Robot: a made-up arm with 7 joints.
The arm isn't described. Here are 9 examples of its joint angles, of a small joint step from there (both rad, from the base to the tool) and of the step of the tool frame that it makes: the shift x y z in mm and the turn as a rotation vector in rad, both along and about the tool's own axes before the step.
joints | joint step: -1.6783 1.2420 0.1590 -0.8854 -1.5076 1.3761 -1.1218 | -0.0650 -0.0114 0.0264 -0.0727 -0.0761 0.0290 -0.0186
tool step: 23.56 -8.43 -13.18 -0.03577 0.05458 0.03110
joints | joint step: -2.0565 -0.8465 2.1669 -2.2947 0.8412 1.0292 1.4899 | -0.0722 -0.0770 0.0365 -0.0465 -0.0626 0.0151 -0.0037
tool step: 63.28 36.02 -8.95 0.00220 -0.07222 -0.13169
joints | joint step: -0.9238 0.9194 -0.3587 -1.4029 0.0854 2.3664 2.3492 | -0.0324 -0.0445 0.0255 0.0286 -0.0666 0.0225 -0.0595
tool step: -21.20 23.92 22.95 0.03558 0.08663 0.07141
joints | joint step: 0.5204 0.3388 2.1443 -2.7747 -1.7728 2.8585 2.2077 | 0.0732 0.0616 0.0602 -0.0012 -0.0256 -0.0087 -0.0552
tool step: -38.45 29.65 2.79 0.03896 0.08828 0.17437
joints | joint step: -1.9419 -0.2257 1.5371 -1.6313 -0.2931 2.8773 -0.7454 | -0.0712 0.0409 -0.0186 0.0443 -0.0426 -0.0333 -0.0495
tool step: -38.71 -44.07 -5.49 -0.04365 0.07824 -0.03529
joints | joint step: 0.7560 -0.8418 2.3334 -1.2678 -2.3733 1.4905 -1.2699 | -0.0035 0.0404 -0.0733 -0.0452 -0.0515 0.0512 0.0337
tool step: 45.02 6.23 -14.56 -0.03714 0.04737 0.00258
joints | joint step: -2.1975 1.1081 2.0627 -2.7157 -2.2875 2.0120 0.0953 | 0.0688 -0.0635 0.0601 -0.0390 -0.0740 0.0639 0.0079
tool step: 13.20 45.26 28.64 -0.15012 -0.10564 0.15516
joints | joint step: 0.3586 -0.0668 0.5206 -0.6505 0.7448 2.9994 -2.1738 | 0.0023 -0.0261 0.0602 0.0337 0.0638 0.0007 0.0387
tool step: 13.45 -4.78 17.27 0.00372 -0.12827 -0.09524
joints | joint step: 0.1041 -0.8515 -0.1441 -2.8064 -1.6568 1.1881 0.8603 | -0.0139 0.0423 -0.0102 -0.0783 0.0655 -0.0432 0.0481
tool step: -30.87 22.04 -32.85 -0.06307 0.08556 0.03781
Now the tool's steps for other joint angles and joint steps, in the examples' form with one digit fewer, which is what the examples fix.
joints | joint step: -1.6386 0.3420 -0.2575 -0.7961 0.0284 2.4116 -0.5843 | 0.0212 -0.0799 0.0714 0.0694 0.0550 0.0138 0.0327
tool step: 5.6 35.0 81.1 0.0557 -0.2154 0.0349
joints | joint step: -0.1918 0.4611 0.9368 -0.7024 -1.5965 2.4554 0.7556 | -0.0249 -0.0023 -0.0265 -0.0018 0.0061 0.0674 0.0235
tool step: -3.4 -13.9 -5.1 0.0067 -0.0361 0.0155
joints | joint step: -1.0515 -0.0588 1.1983 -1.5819 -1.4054 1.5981 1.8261 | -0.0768 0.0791 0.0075 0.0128 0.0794 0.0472 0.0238
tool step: 17.1 -15.0 -41.6 -0.0431 0.1015 -0.1122
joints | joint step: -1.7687 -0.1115 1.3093 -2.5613 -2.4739 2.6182 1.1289 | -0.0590 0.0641 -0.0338 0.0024 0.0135 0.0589 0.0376
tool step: -11.3 1.0 -4.5 0.1461 -0.0143 -0.0930
